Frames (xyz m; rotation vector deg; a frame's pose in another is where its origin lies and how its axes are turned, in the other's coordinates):
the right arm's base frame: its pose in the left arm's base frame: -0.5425 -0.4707 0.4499 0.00 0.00 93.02
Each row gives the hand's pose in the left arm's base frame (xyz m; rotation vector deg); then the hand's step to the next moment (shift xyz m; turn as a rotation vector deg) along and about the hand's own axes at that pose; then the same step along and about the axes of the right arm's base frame.
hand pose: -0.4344 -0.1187 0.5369 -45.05 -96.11 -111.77
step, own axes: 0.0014 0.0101 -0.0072 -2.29 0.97 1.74
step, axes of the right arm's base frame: -0.0089 -0.0043 0.0076 1.35 -2.63 -0.66
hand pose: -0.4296 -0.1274 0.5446 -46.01 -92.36 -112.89
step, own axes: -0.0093 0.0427 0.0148 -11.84 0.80 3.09
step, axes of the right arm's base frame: 0.0038 -0.0381 0.0257 2.27 -9.64 -7.23
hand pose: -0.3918 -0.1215 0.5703 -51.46 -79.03 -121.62
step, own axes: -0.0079 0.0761 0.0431 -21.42 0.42 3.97
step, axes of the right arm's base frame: 0.0058 -0.0690 0.0541 3.09 -16.25 -14.18
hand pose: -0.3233 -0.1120 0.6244 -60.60 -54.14 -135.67
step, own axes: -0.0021 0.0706 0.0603 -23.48 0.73 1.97
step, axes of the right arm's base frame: -0.0105 -0.0718 0.0579 1.57 -16.67 -16.60
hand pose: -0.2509 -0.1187 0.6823 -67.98 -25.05 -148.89
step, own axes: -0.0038 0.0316 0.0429 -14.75 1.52 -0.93
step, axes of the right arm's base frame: -0.0152 -0.0422 0.0291 -0.74 -9.25 -11.60
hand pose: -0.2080 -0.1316 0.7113 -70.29 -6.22 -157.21
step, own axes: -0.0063 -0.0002 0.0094 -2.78 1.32 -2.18
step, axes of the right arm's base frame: 0.0013 -0.0111 0.0016 -1.33 -0.36 -3.51
